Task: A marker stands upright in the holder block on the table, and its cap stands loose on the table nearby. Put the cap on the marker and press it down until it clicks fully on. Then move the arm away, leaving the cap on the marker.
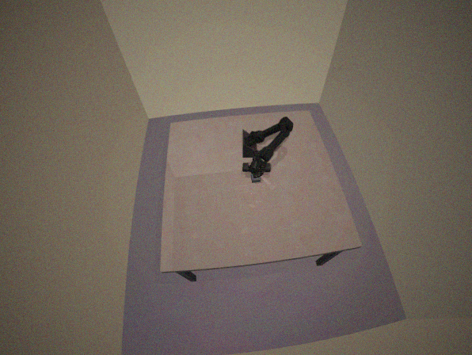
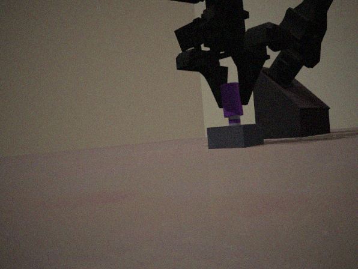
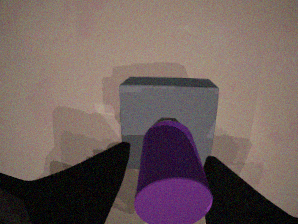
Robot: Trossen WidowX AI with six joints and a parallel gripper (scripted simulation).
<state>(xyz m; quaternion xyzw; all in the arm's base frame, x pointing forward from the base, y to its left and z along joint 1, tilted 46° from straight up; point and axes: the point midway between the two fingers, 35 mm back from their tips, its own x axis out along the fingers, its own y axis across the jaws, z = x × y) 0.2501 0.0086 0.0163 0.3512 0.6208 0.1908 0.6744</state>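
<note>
Right now the purple cap is 10 mm above my gripper tip. Also, from my gripper tip: grey holder block 50 mm below.
</note>
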